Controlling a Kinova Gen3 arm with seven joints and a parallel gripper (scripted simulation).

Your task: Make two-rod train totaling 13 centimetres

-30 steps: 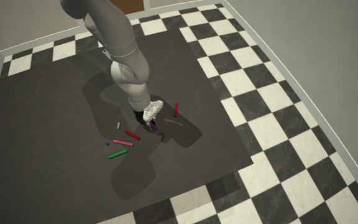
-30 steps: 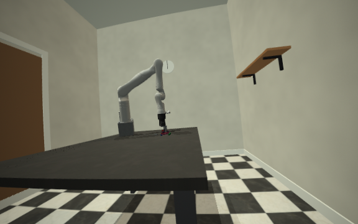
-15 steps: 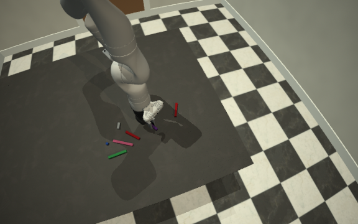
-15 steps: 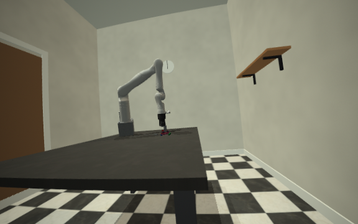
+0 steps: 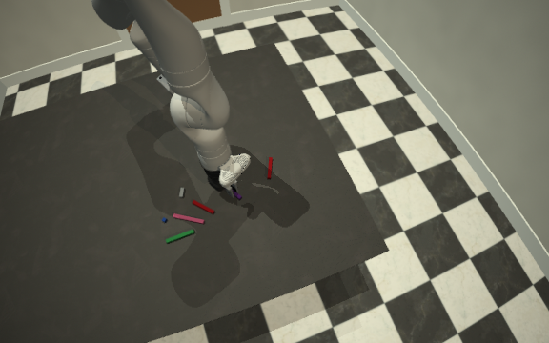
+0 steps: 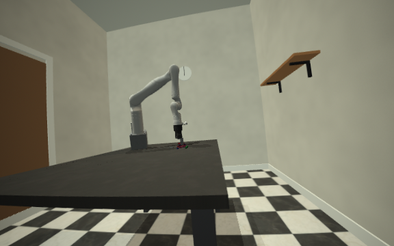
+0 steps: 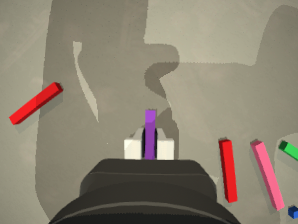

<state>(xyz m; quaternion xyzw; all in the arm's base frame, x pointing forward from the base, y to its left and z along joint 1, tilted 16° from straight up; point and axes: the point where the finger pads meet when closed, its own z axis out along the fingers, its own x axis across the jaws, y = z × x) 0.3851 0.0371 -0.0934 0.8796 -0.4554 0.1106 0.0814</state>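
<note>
Now: hand 40 mm short of the pink rod, 140 mm to the left of it and 10 mm above it. Also, from my hand: green rod: 80 mm ahead, 170 mm to the right, 10 mm below; short grey rod: 40 mm behind, 140 mm to the right, 10 mm below; purple rod: 10 mm below.
</note>
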